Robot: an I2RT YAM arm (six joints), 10 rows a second.
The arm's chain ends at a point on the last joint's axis. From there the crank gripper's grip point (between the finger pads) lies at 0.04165 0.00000 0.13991 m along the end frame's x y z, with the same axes.
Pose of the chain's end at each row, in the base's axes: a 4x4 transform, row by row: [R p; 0 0 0 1], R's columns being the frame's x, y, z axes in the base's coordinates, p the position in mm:
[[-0.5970 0.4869 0.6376 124.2], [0.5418 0.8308 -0.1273 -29.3], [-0.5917 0.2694 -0.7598 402.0], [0 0 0 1]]
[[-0.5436 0.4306 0.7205 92.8], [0.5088 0.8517 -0.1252 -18.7], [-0.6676 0.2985 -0.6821 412.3], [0 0 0 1]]
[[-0.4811 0.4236 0.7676 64.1], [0.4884 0.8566 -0.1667 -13.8], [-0.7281 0.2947 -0.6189 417.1], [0 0 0 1]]
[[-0.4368 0.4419 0.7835 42.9], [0.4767 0.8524 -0.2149 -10.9], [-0.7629 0.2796 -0.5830 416.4], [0 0 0 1]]
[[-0.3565 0.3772 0.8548 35.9], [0.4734 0.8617 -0.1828 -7.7], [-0.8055 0.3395 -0.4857 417.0], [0 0 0 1]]
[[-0.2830 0.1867 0.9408 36.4], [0.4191 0.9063 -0.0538 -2.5], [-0.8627 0.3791 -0.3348 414.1], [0 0 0 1]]
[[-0.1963 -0.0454 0.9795 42.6], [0.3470 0.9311 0.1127 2.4], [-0.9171 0.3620 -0.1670 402.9], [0 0 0 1]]
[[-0.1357 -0.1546 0.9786 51.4], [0.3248 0.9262 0.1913 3.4], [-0.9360 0.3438 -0.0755 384.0], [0 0 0 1]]
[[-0.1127 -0.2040 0.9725 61.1], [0.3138 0.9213 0.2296 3.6], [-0.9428 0.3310 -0.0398 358.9], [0 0 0 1]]
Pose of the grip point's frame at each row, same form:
[[-0.5970 0.4869 0.6376 188.5], [0.5418 0.8308 -0.1273 -24.5], [-0.5917 0.2694 -0.7598 271.1], [0 0 0 1]]
[[-0.5436 0.4306 0.7205 171.0], [0.5088 0.8517 -0.1252 -15.0], [-0.6676 0.2985 -0.6821 289.1], [0 0 0 1]]
[[-0.4811 0.4236 0.7676 151.5], [0.4884 0.8566 -0.1667 -16.8], [-0.7281 0.2947 -0.6189 300.2], [0 0 0 1]]
[[-0.4368 0.4419 0.7835 134.3], [0.4767 0.8524 -0.2149 -21.1], [-0.7629 0.2796 -0.5830 303.1], [0 0 0 1]]
[[-0.3565 0.3772 0.8548 140.6], [0.4734 0.8617 -0.1828 -13.6], [-0.8055 0.3395 -0.4857 315.5], [0 0 0 1]]
[[-0.2830 0.1867 0.9408 156.2], [0.4191 0.9063 -0.0538 7.4], [-0.8627 0.3791 -0.3348 331.3], [0 0 0 1]]
[[-0.1963 -0.0454 0.9795 171.5], [0.3470 0.9311 0.1127 32.6], [-0.9171 0.3620 -0.1670 341.3], [0 0 0 1]]
[[-0.1357 -0.1546 0.9786 182.7], [0.3248 0.9262 0.1913 43.7], [-0.9360 0.3438 -0.0755 334.5], [0 0 0 1]]
[[-0.1127 -0.2040 0.9725 192.5], [0.3138 0.9213 0.2296 48.8], [-0.9428 0.3310 -0.0398 314.1], [0 0 0 1]]

